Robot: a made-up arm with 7 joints.
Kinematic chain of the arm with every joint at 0, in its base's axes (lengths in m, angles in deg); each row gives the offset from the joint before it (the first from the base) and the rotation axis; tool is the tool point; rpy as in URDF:
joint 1: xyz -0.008 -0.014 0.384 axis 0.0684 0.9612 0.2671
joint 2: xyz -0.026 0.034 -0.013 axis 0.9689 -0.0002 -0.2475
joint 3: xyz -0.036 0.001 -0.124 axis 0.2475 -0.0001 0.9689
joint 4: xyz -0.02 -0.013 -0.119 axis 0.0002 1 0
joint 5: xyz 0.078 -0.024 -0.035 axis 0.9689 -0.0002 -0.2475
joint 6: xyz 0.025 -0.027 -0.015 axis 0.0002 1 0
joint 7: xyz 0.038 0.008 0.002 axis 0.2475 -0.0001 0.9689
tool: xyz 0.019 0.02 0.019 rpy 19.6 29 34.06
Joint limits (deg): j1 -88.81..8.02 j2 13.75..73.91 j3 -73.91..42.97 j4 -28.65..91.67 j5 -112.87..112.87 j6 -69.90..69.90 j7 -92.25..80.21
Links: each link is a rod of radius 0.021 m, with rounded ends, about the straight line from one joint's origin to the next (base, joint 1, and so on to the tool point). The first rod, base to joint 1, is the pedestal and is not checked.
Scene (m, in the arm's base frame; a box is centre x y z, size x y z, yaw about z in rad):
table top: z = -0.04
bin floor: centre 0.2 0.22 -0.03 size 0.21 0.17 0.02 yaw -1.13
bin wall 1: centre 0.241 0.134 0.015 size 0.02 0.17 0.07 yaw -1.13
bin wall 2: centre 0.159 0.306 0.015 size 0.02 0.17 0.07 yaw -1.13
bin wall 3: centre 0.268 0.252 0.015 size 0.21 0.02 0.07 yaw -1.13
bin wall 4: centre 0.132 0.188 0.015 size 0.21 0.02 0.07 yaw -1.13
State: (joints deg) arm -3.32 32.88 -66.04 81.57 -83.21 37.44 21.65
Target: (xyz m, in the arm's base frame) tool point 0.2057 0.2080 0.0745
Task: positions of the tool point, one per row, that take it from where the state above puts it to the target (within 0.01 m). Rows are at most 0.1 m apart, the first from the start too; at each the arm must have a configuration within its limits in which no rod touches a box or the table.
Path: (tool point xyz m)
1: -0.0804 0.2638 0.0313
2: -0.0235 0.3018 0.0585
3: 0.0301 0.3354 0.0995
4: 0.0758 0.3636 0.1542
5: 0.1090 0.3852 0.2207
6: 0.1418 0.3394 0.1584
7: 0.1753 0.2791 0.1090
8: 0.2057 0.2080 0.0745

